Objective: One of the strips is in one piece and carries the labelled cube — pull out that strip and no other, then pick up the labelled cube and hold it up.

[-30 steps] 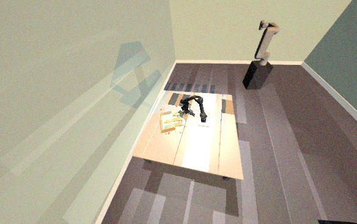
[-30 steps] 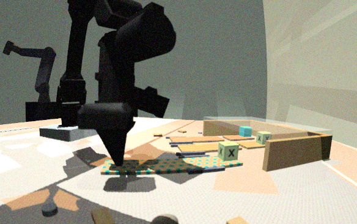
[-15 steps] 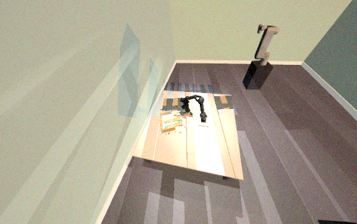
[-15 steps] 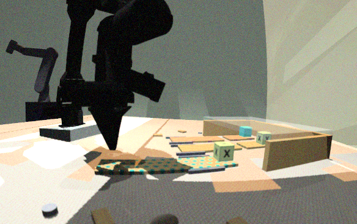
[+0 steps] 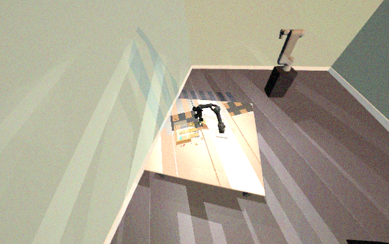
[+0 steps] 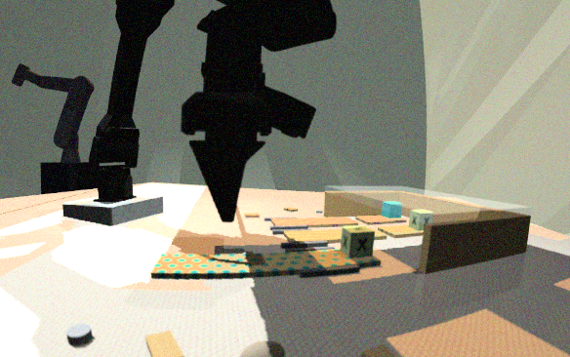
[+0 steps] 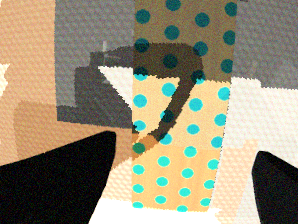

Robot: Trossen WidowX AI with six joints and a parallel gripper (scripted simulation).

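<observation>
Right now my gripper tip is 50 mm above the dotted strip, 40 mm short of it and 20 mm to the right of it.
</observation>
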